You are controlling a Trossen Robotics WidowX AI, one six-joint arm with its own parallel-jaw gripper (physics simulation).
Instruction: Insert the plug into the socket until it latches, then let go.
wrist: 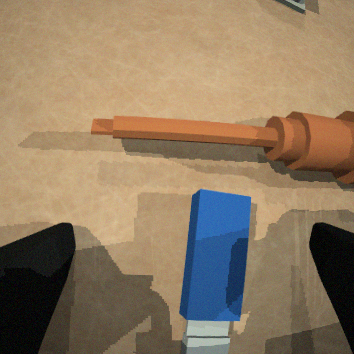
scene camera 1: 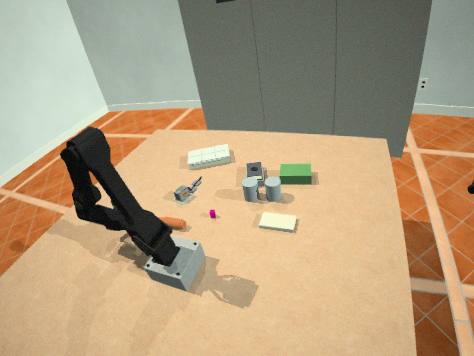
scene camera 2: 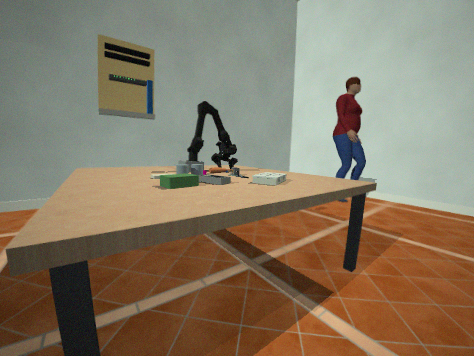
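Seen in the pictures: gripper, fingertip midpoint: [wrist: 195, 237] [scene camera 2: 226, 170]; arm's base, link origin: [scene camera 1: 166, 254] [scene camera 2: 193, 161].
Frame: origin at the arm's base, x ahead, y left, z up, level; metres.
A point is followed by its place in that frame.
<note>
The plug appears to be the blue block [wrist: 217, 260] {x 0.104, y 0.182, z -0.052 m} with a pale grey end, lying on the table in the wrist view; the arm seems to hide it in scene camera 1. My gripper [scene camera 2: 225, 165] {x 0.112, y 0.189, z -0.054 m} [wrist: 195, 237] {x 0.112, y 0.189, z -0.054 m} is open and empty, its black fingers wide apart on either side of the blue block without touching it. The socket is uncertain: candidates are a small grey unit [scene camera 1: 183, 193] {x 0.288, y 0.113, z -0.032 m} [scene camera 2: 235, 172] {x 0.317, y 0.113, z -0.045 m} with a copper-coloured face and thin lever, and a dark grey block [scene camera 1: 254, 169] {x 0.480, y -0.111, z -0.036 m} [scene camera 2: 216, 179] {x 0.518, y -0.130, z -0.044 m} with a round hole on top.
An orange screwdriver [scene camera 1: 175, 223] {x 0.143, y 0.064, z -0.034 m} [wrist: 195, 131] {x 0.148, y 0.192, z -0.044 m} lies just beyond the blue block. A magenta cube [scene camera 1: 212, 214] {x 0.221, y -0.038, z -0.047 m}, two grey cylinders [scene camera 1: 250, 190] {x 0.325, y -0.146, z -0.010 m} [scene camera 1: 273, 190] {x 0.340, y -0.224, z -0.012 m}, a cream block [scene camera 1: 277, 222] {x 0.232, y -0.261, z -0.049 m}, a green block [scene camera 1: 295, 174] {x 0.457, y -0.280, z -0.024 m} [scene camera 2: 179, 181] {x 0.531, y -0.291, z -0.041 m} and a white tiled box [scene camera 1: 209, 157] {x 0.533, y 0.115, z -0.030 m} [scene camera 2: 269, 178] {x 0.629, y 0.062, z -0.037 m} stand farther off.
</note>
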